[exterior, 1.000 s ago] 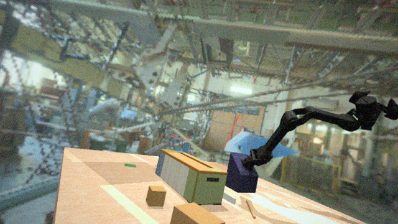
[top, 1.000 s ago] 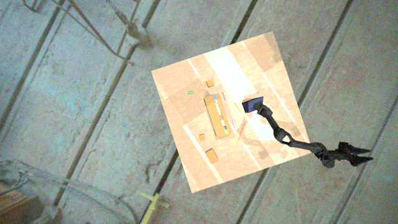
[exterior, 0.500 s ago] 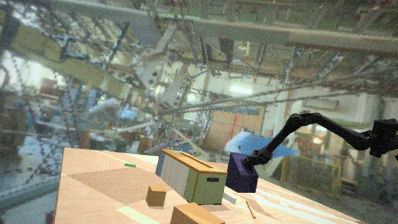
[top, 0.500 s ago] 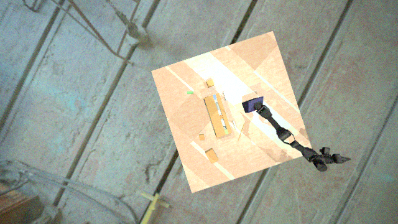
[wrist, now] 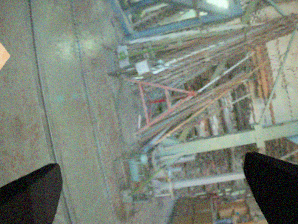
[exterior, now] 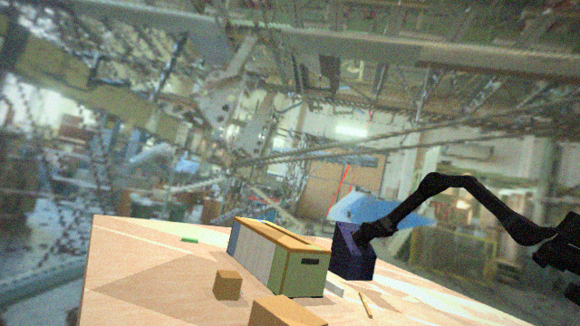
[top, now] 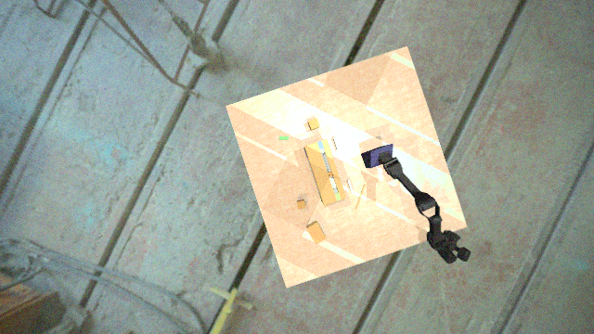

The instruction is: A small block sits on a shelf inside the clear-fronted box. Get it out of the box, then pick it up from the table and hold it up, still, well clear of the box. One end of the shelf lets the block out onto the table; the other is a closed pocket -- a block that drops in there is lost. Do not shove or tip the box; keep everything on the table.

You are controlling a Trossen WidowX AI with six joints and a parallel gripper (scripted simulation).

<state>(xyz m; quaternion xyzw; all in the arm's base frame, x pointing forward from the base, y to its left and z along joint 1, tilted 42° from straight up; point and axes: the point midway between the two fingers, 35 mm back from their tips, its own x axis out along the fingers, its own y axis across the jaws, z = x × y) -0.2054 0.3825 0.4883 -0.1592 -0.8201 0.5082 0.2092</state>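
Now: gripper tip 570 mm short of the box, 650 mm to the left of it and 160 mm above it. From my gripper tip the other things lie so: thin stick (420 mm ahead, 400 mm to the right, 220 mm below); orange-brown block (580 mm ahead, 620 mm to the right, 140 mm below).
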